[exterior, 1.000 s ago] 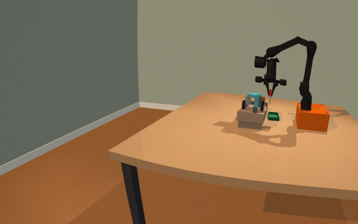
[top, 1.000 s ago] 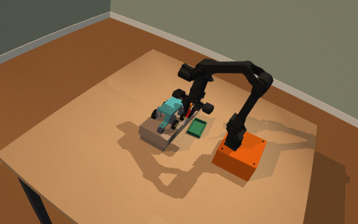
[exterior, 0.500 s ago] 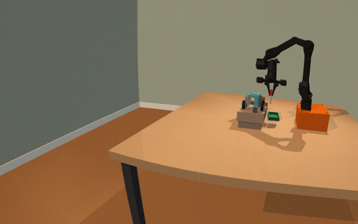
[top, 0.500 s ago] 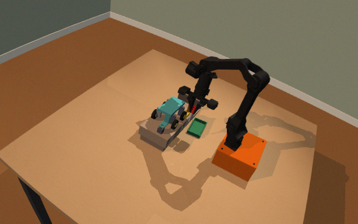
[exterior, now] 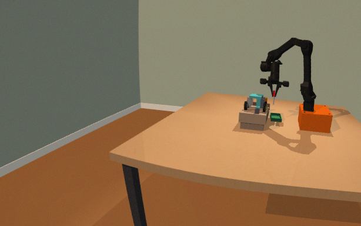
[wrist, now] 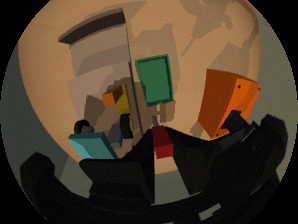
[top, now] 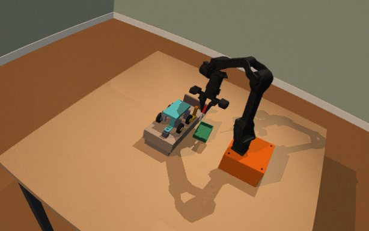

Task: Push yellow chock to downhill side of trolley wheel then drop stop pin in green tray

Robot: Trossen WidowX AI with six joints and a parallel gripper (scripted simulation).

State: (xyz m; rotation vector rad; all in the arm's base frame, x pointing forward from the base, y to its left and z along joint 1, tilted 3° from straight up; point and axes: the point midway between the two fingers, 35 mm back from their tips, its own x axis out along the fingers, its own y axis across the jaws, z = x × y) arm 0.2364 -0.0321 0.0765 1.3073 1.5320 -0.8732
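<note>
Now: the green tray 2 cm behind my gripper tip, 3 cm to the right of it and 15 cm below it. Also, from my gripper tip: teal-topped trolley (9 cm ahead, 9 cm to the left, 3 cm below); then yellow chock (5 cm ahead, 1 cm to the right, 6 cm below); then red-headed stop pin (right at my gripper tip).
</note>
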